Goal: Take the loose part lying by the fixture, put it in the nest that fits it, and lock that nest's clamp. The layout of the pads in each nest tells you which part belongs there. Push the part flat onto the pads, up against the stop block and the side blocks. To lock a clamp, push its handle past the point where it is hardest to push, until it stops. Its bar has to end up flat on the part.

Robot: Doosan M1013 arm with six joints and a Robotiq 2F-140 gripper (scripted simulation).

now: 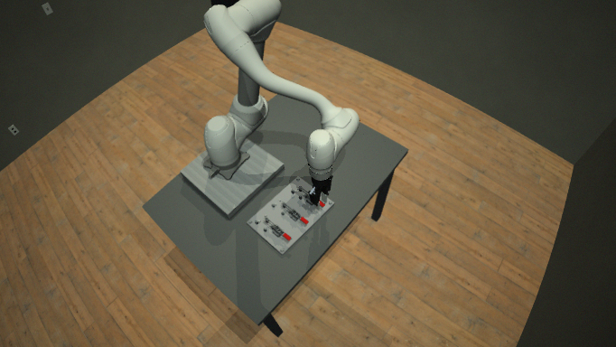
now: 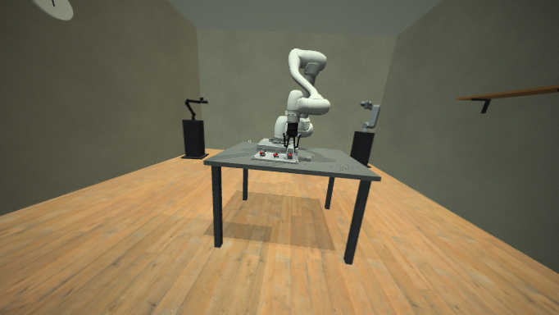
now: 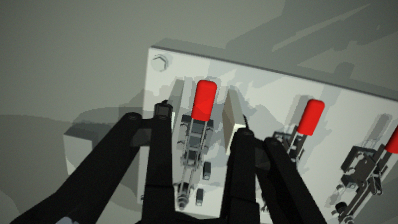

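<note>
My hand is 60 mm past the clamp, 20 mm above it and 10 mm to the right of it. Also, from my hand: loose part (170 mm to the left, 100 mm behind, 70 mm below); fixture plate (110 mm behind, 90 mm to the right, 70 mm below).
</note>
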